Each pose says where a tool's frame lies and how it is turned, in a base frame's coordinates. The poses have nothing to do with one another.
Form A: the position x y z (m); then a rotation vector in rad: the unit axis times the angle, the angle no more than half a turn.
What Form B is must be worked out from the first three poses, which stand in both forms.
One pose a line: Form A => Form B
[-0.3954 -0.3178 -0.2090 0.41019 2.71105 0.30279] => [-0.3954 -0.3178 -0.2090 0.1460 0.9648 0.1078 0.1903]
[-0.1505 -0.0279 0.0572 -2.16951 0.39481 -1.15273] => [-0.1505 -0.0279 0.0572 -0.8258 0.1503 -0.4388 0.3209]
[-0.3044 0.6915 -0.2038 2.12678 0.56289 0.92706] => [-0.3044 0.6915 -0.2038 0.8283 0.2192 0.3610 0.3682]
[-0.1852 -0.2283 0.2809 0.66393 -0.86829 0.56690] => [-0.1852 -0.2283 0.2809 0.3114 -0.4072 0.2659 0.8164]
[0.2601 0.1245 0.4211 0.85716 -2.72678 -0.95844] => [0.2601 0.1245 0.4211 0.2838 -0.9027 -0.3173 0.0634]
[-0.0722 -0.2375 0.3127 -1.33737 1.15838 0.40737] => [-0.0722 -0.2375 0.3127 -0.5806 0.5029 0.1768 0.6155]
